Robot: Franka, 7 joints.
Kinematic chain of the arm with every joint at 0, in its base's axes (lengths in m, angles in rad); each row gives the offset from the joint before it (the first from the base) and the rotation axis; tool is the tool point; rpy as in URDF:
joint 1: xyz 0 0 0.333 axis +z
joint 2: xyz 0 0 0 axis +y
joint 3: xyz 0 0 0.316 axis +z
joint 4: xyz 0.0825 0 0 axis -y
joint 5: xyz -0.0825 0 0.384 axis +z
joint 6: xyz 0 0 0 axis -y
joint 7: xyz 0.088 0 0 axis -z
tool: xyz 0 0 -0.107 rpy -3.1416 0 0
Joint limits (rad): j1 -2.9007..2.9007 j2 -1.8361..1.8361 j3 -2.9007..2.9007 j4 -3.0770..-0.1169 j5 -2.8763..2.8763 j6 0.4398..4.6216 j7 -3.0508..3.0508
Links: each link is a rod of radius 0.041 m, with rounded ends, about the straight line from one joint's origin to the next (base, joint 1, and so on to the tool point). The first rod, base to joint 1, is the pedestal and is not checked.
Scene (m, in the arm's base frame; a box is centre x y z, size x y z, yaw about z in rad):
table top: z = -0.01
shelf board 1: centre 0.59 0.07 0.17 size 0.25 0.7 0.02 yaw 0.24
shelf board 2: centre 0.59 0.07 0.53 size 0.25 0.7 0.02 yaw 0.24
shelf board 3: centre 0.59 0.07 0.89 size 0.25 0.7 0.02 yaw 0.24
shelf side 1: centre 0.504 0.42 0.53 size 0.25 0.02 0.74 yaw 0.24
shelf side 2: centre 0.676 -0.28 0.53 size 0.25 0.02 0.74 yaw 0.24
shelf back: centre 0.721 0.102 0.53 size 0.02 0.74 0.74 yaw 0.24
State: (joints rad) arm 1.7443 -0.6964 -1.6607 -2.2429 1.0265 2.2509 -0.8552
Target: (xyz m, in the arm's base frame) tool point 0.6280 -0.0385 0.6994
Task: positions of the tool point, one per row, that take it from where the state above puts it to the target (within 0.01 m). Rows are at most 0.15 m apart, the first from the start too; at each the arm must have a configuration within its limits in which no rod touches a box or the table.
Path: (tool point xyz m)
1: 0.4631 0.0111 0.3289
2: 0.3878 -0.0052 0.3319
3: 0.3101 -0.0094 0.3526
4: 0.3645 -0.0359 0.4466
5: 0.3856 -0.0640 0.5682
6: 0.3635 -0.1032 0.6994
7: 0.4887 -0.0872 0.6740
8: 0.5790 -0.0653 0.6640
9: 0.6280 -0.0385 0.6994

